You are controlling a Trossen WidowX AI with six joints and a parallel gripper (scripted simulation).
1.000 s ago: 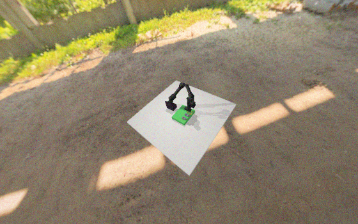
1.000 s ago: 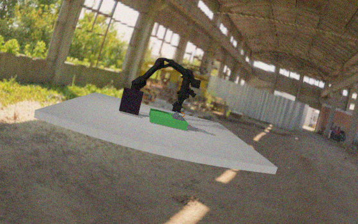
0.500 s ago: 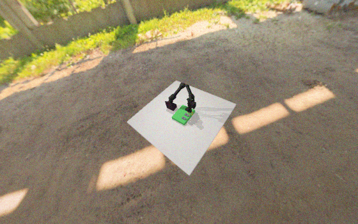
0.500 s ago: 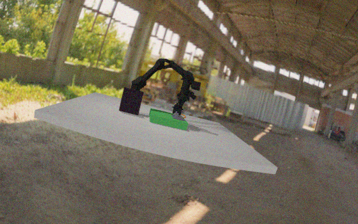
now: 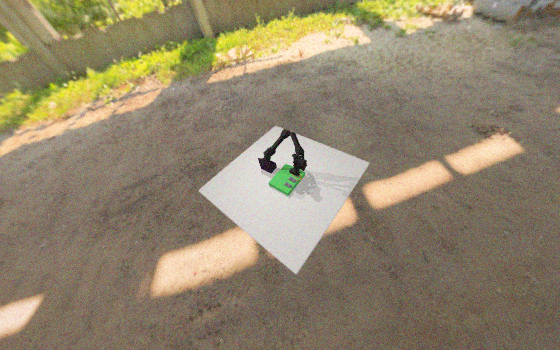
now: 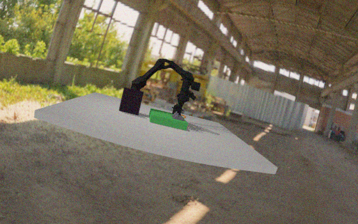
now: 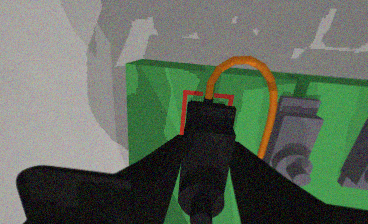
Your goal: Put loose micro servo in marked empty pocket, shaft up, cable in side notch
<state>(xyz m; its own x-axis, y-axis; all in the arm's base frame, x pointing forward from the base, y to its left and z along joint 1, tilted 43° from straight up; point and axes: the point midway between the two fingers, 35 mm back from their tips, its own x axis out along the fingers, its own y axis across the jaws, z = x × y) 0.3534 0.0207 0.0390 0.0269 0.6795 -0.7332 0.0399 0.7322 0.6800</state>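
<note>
The green deck lies 13 cm behind my gripper tip, 7 cm to the right of it and 8 cm below it.
</note>
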